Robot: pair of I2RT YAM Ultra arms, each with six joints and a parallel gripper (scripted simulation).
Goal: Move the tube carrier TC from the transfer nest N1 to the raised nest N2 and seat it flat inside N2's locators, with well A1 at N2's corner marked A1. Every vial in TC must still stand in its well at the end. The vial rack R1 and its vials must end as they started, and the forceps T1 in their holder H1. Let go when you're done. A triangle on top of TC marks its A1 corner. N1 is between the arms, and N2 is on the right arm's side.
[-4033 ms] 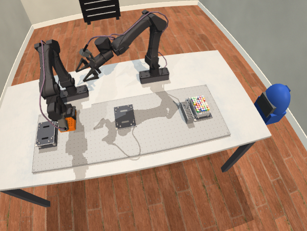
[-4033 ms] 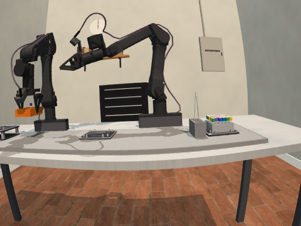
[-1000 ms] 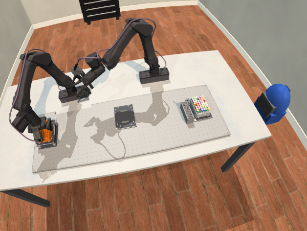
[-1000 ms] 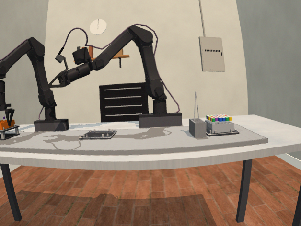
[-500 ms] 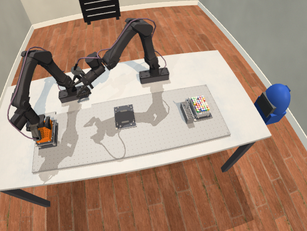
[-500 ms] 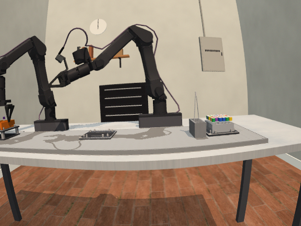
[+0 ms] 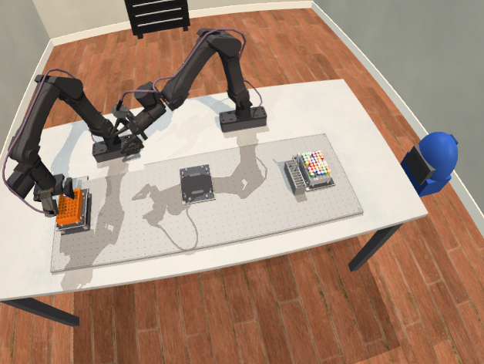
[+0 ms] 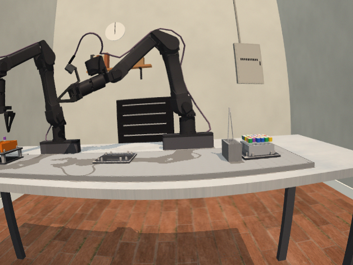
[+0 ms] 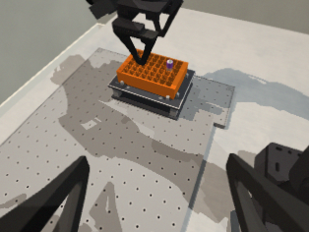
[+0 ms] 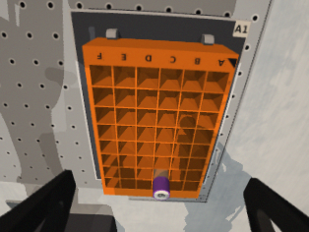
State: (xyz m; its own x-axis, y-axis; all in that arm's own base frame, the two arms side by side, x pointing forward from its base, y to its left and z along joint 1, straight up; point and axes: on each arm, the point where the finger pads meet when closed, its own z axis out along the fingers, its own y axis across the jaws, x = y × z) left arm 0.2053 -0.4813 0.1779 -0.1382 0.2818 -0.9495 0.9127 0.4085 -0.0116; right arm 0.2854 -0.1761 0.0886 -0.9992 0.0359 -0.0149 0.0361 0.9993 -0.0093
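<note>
Now: the purple-capped vial 5 cm below my right hand and 4 cm behind it. From my right hand the other things lie so: raised nest N2 (8 cm below); orange tube carrier TC (6 cm below); transfer nest N1 (49 cm to the left, 12 cm below, 1 cm behind).
</note>
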